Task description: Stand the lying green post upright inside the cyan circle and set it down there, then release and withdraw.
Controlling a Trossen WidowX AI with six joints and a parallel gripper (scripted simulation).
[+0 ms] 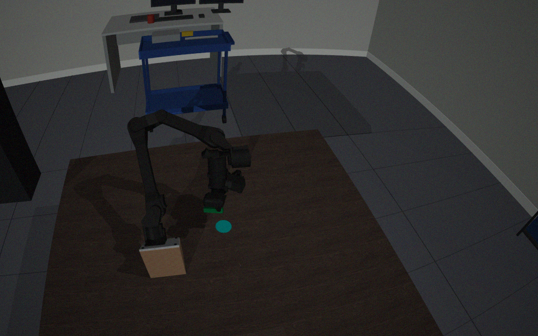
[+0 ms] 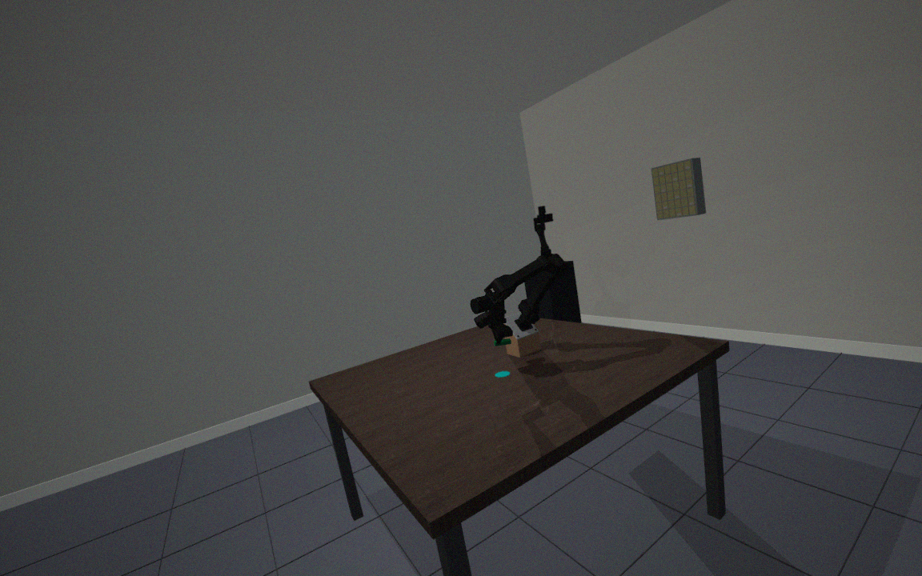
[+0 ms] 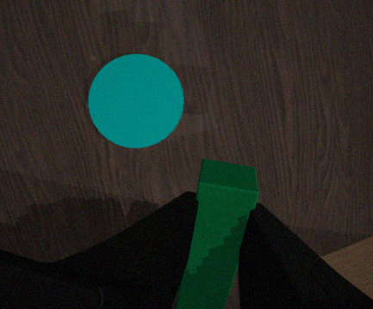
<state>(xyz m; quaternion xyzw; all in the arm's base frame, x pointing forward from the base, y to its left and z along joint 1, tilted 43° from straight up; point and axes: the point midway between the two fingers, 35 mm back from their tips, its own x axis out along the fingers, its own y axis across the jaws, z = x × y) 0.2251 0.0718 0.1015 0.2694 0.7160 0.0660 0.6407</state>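
The cyan circle lies 120 mm below my gripper tip, 20 mm to the left of it and 20 mm ahead of it. Also, from my gripper tip: green post 20 mm behind, 10 mm to the left.
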